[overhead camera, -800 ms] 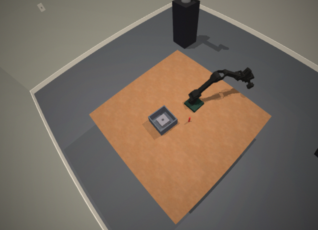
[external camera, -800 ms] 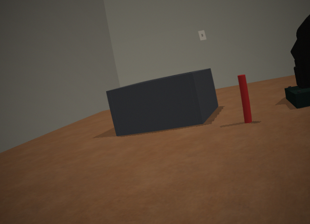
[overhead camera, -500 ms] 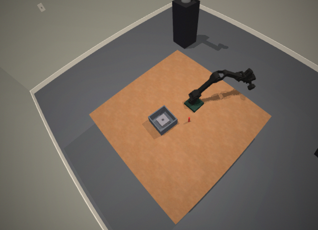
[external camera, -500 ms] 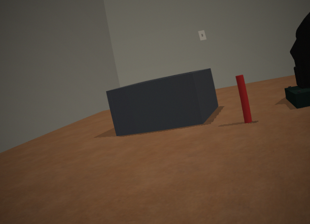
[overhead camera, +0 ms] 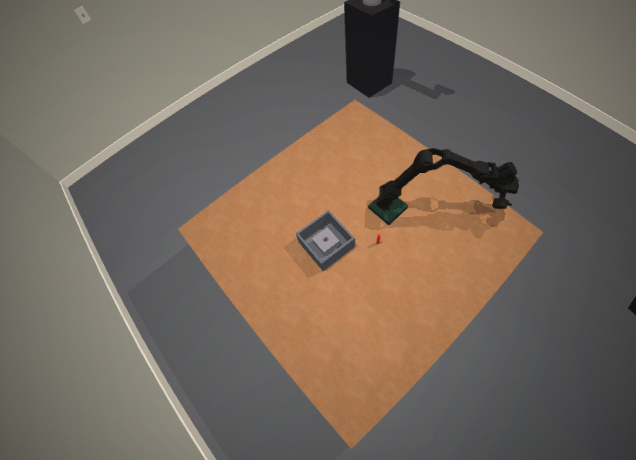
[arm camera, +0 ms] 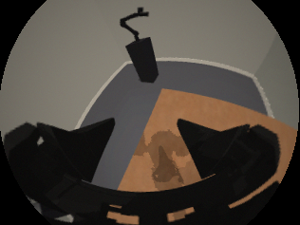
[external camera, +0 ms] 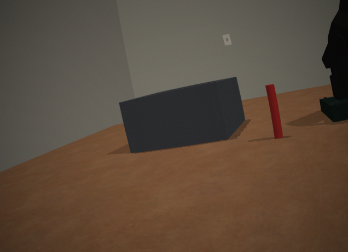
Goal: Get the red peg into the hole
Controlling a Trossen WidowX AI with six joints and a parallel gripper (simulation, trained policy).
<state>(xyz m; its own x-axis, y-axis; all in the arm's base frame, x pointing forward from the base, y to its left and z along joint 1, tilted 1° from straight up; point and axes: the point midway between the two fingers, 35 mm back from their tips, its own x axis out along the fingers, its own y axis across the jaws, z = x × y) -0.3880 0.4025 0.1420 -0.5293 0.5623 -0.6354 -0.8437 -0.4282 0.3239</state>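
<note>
Now: gripper tip 57 cm short of the red peg, 29 cm to the left of it and 12 cm above it. Round my gripper tip: grey box (75 cm ahead, 45 cm to the right, 13 cm below); then pale plate (75 cm ahead, 45 cm to the right, 11 cm below).
</note>
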